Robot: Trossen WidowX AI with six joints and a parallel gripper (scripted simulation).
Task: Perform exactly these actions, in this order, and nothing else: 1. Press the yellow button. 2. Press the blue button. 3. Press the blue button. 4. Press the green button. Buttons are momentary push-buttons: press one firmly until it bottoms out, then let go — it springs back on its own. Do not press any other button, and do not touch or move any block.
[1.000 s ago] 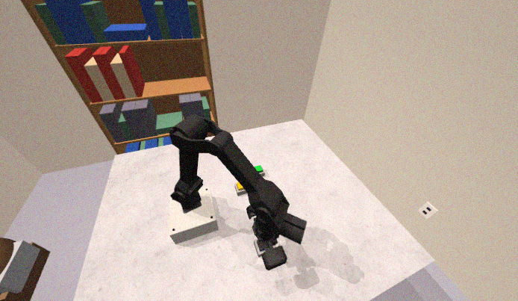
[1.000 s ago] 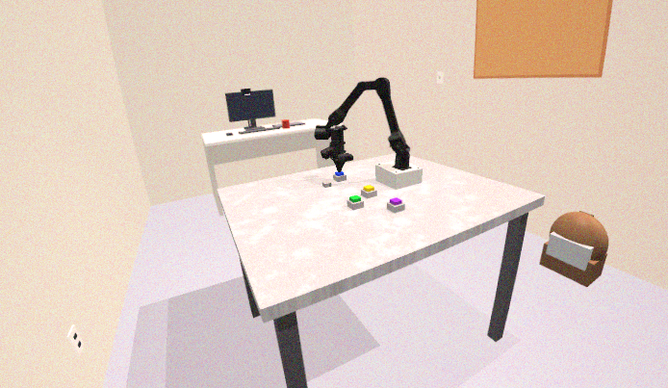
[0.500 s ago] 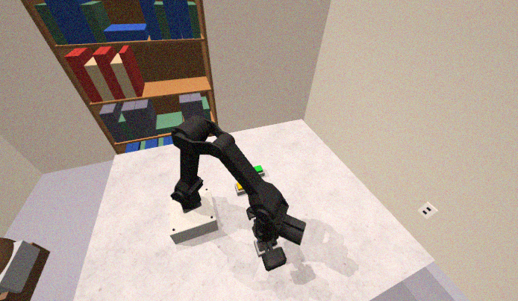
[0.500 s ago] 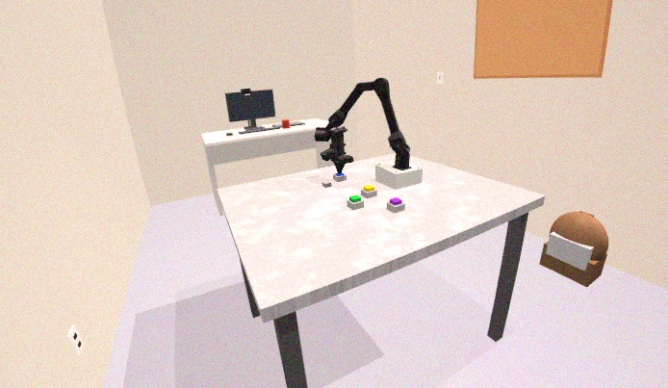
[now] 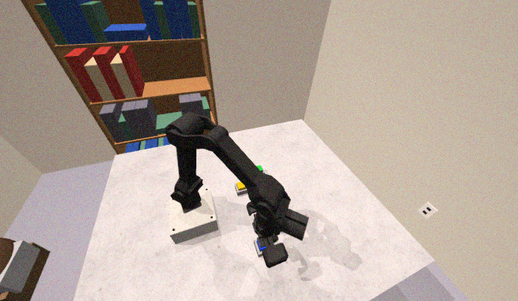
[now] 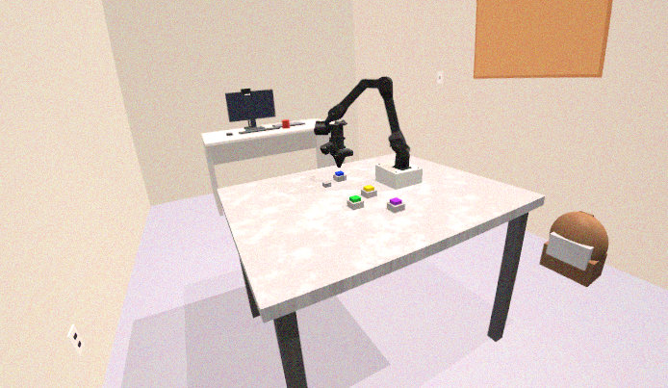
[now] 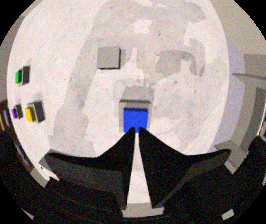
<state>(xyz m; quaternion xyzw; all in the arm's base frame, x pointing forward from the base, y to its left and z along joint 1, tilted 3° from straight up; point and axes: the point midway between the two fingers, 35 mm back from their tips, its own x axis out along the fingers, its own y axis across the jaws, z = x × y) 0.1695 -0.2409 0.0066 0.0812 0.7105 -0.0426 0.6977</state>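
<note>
Right now my gripper tip is 30 mm above the blue button. The rest, counted from my gripper tip: small grey block: 90 mm ahead, 50 mm below, 30 mm to the left; then yellow button: 250 mm to the left, 40 mm ahead, 30 mm below; then green button: 290 mm to the left, 150 mm ahead, 30 mm below.
</note>
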